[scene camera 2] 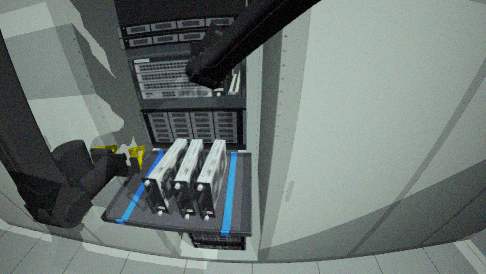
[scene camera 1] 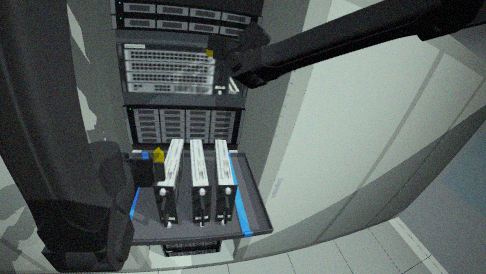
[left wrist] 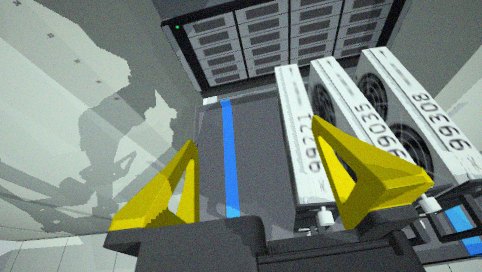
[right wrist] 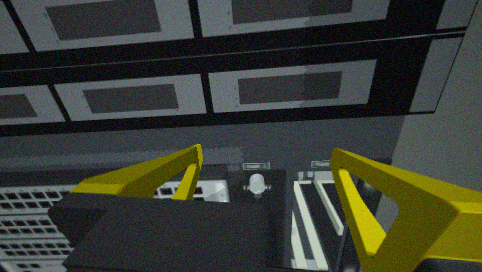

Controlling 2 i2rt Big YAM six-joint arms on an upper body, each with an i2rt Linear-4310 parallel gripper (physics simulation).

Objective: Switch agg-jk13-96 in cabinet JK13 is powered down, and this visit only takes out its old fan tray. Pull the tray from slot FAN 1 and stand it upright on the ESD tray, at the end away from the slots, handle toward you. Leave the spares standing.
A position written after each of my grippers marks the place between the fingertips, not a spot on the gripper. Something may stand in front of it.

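There is a shelf strip (left wrist: 232,197) here. As for my grippers, the right gripper (right wrist: 264,153) is open and holds nothing. My left gripper (scene camera 2: 130,147) is open as well, with nothing in its grip, and I also see that left gripper (scene camera 1: 139,149) in scene camera 1 and, in the left wrist view, the same left gripper (left wrist: 251,133).
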